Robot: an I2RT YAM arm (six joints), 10 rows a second.
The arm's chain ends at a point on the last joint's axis. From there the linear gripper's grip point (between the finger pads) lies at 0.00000 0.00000 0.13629 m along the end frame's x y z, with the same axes.
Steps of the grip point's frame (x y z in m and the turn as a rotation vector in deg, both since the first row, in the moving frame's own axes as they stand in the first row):
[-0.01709 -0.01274 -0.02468 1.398 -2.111 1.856]
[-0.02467 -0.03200 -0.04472 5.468 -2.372 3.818]
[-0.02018 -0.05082 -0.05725 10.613 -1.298 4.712]
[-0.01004 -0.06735 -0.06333 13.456 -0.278 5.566]
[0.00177 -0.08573 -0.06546 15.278 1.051 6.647]
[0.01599 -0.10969 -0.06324 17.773 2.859 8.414]
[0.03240 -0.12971 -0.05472 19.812 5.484 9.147]
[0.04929 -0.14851 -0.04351 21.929 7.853 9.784]
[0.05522 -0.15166 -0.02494 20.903 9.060 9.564]
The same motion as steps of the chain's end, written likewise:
[-0.01212 -0.00933 -0.02455 1.398 -2.111 1.856]
[-0.01947 -0.01884 -0.04398 5.468 -2.372 3.818]
[-0.01815 -0.02562 -0.05489 10.613 -1.298 4.712]
[-0.01093 -0.03565 -0.05959 13.456 -0.278 5.566]
[-0.00279 -0.05004 -0.06063 15.278 1.051 6.647]
[0.00625 -0.06875 -0.05658 17.773 2.859 8.414]
[0.01597 -0.08481 -0.04606 19.812 5.484 9.147]
[0.02683 -0.09959 -0.03243 21.929 7.853 9.784]
[0.03024 -0.10524 -0.01433 20.903 9.060 9.564]

